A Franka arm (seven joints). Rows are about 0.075 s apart.
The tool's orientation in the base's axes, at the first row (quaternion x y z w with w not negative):
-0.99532, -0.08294, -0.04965, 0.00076
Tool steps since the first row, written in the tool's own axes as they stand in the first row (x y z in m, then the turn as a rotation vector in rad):
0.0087, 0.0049, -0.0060, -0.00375, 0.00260, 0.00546
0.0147, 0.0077, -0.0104, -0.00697, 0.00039, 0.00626
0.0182, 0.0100, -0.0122, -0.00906, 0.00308, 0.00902
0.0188, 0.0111, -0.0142, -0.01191, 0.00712, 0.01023
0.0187, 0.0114, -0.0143, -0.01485, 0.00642, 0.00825
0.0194, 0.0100, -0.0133, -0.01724, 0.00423, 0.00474
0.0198, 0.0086, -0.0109, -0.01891, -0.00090, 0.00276
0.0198, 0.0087, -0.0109, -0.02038, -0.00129, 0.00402
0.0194, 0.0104, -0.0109, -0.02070, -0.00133, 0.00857
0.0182, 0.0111, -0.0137, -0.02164, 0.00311, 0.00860
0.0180, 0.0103, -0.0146, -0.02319, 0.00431, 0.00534
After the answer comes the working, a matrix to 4 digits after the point.
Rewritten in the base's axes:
0.0088, -0.0035, 0.0069, -0.00271, -0.00313, -0.00579
0.0147, -0.0053, 0.0119, -0.00616, -0.00147, -0.00692
0.0183, -0.0070, 0.0140, -0.00749, -0.00444, -0.00985
0.0189, -0.0080, 0.0161, -0.00950, -0.00889, -0.01131
0.0188, -0.0083, 0.0162, -0.01270, -0.00870, -0.00964
0.0194, -0.0068, 0.0152, -0.01575, -0.00697, -0.00639
0.0198, -0.0053, 0.0129, -0.01843, -0.00221, -0.00462
0.0198, -0.0054, 0.0129, -0.01982, -0.00205, -0.00603
0.0197, -0.0072, 0.0128, -0.01969, -0.00202, -0.01059
0.0183, -0.0081, 0.0155, -0.01987, -0.00655, -0.01068
0.0179, -0.0073, 0.0164, -0.02152, -0.00803, -0.00758

The tool's axes in the first row as the columns of a matrix, in the base's axes (rounded; the answer above uses it unrounded):
0.9813, 0.1652, 0.0987
0.1650, -0.9862, 0.0097
0.0990, 0.0067, -0.9951

